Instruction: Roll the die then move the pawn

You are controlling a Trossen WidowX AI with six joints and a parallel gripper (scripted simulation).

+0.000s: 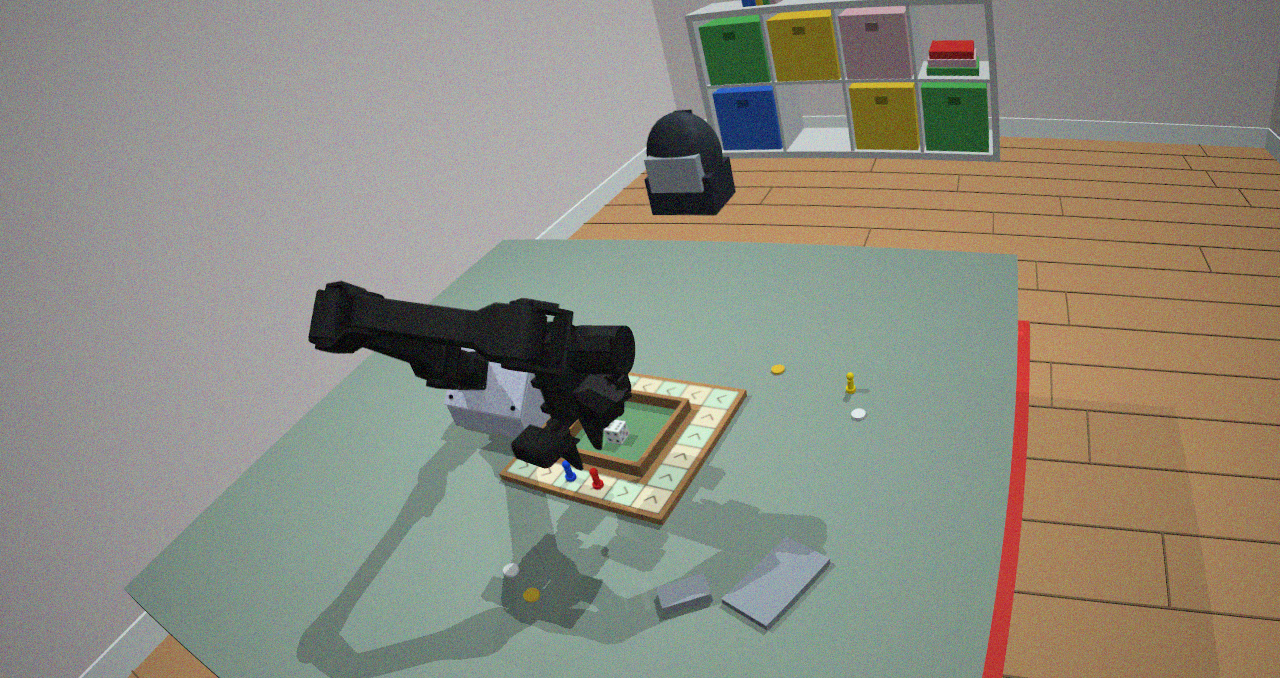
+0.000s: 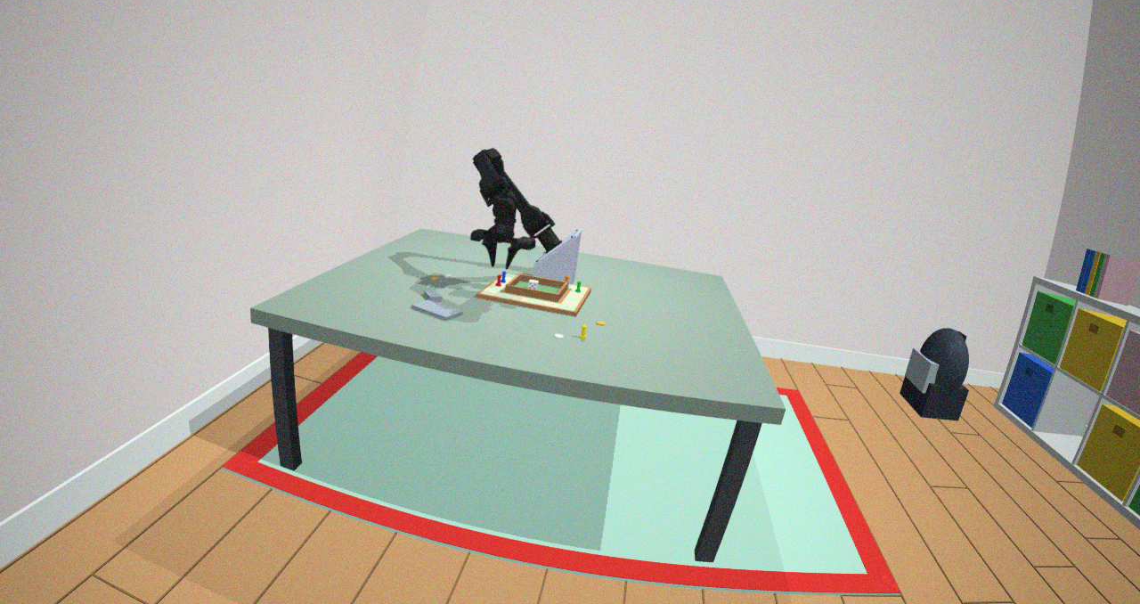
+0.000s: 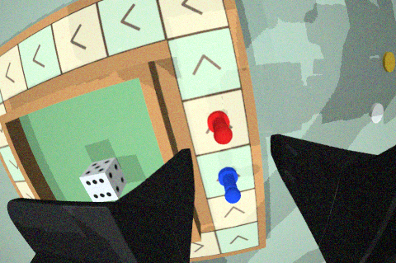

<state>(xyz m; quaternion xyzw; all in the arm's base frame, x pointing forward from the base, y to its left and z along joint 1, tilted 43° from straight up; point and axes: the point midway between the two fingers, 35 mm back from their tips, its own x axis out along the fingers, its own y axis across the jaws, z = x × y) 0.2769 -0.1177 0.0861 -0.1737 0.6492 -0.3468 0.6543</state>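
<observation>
Right now my gripper tip is 4 cm above the red pawn. From my gripper tip the other things lie so: blue pawn: 5 cm behind, 4 cm below, 1 cm to the left; then white die: 10 cm to the left, 4 cm below, 1 cm behind; then green tray: 12 cm to the left, 6 cm below, 1 cm behind.
</observation>
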